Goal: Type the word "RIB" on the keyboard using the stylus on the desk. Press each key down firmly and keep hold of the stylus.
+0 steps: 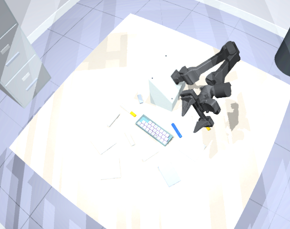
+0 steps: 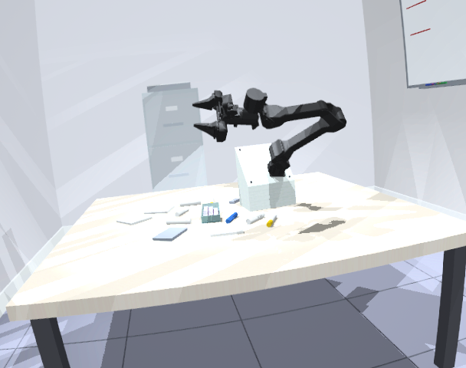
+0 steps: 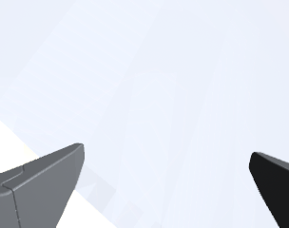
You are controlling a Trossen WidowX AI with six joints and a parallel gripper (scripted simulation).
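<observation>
The blue stylus is 38 cm below my gripper tip, 12 cm to the right of it and 12 cm behind it. Round my gripper tip: small grey block (38 cm below, 37 cm to the right, 17 cm behind).
</observation>
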